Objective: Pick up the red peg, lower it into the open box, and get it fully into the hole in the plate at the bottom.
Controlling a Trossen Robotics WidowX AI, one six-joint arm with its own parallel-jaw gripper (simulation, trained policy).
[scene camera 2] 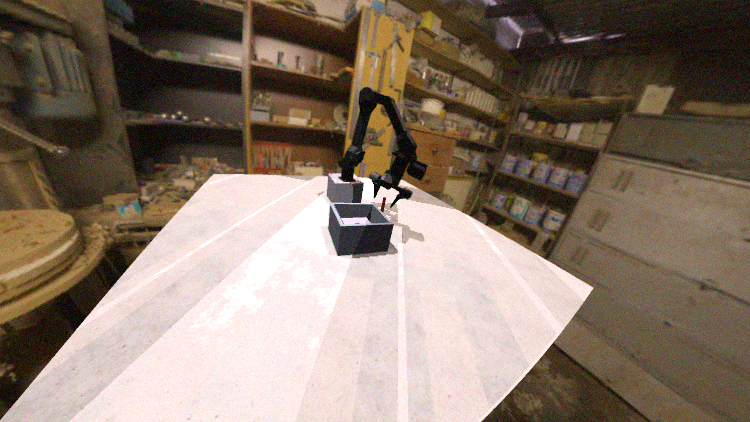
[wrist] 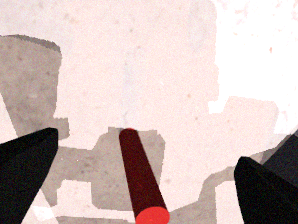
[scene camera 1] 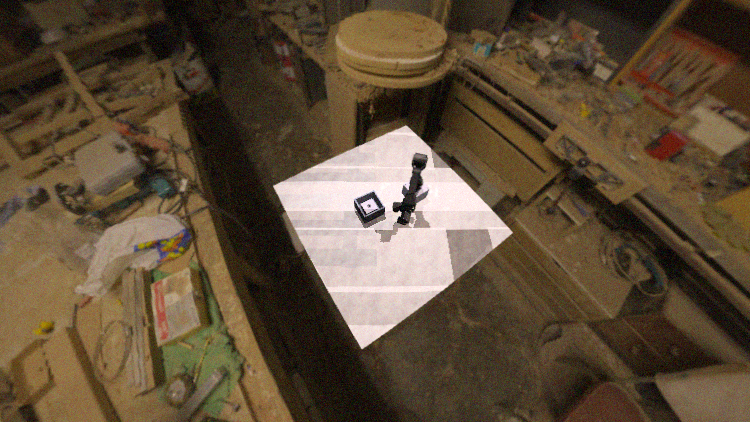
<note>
I see my gripper and a dark box.
My gripper shows as well in the wrist view.
</note>
